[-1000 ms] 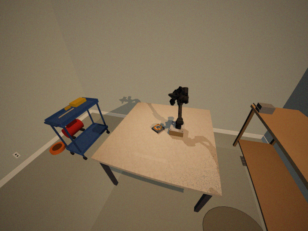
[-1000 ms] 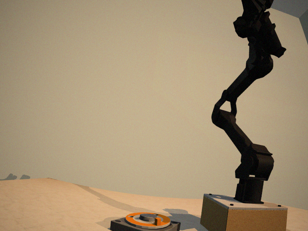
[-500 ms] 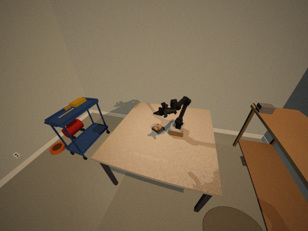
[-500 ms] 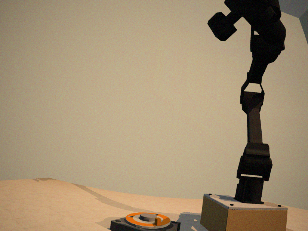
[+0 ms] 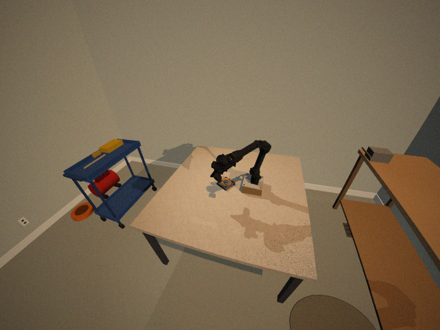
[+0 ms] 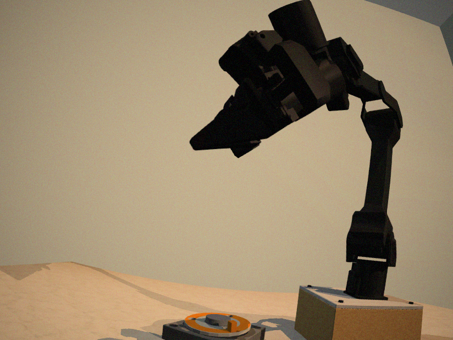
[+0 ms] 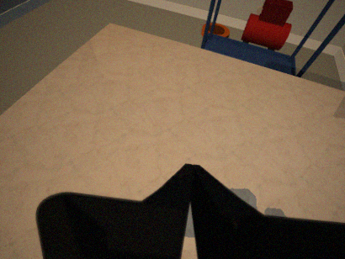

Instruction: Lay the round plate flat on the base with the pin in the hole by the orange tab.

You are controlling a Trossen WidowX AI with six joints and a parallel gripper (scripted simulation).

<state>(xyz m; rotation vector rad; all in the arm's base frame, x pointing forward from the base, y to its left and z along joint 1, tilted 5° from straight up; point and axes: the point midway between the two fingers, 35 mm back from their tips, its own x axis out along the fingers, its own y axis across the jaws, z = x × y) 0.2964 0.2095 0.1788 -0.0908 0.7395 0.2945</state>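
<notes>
My gripper tip is now 220 mm above the square grey base, 210 mm to the left of it and 50 mm past it.
</notes>
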